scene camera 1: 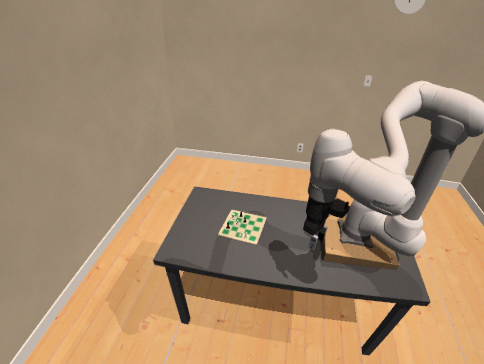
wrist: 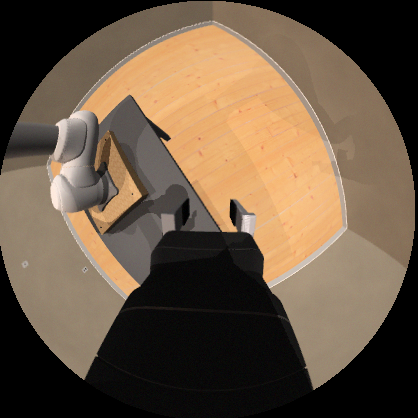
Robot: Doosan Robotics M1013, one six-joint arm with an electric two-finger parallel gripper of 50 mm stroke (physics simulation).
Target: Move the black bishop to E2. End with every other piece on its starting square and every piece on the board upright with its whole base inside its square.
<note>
I see my gripper (scene camera 1: 316, 244).
My gripper is seen too in the wrist view (wrist: 209, 206).
</note>
